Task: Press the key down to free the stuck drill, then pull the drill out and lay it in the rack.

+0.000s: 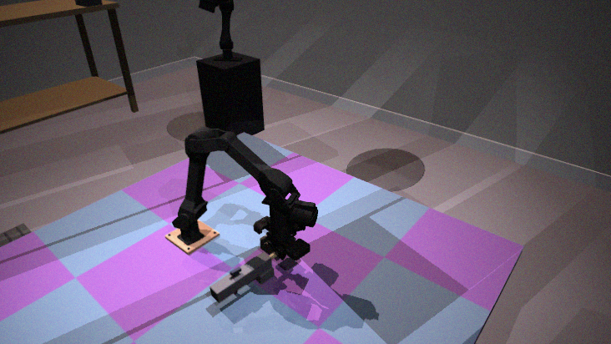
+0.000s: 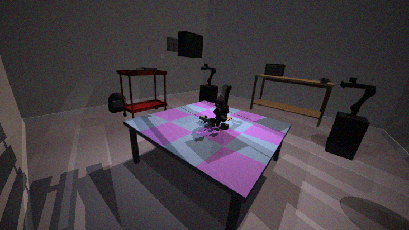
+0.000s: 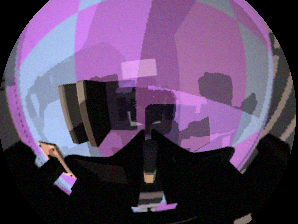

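My gripper tip is 50 mm to the left of the drill and 30 mm below it. Also, from my gripper tip: dark key: 10 mm behind, 160 mm to the right, 40 mm above; dark striped block: 70 mm behind, 30 mm to the left; grey block fixture: 10 mm behind, 140 mm to the right, 20 mm above.
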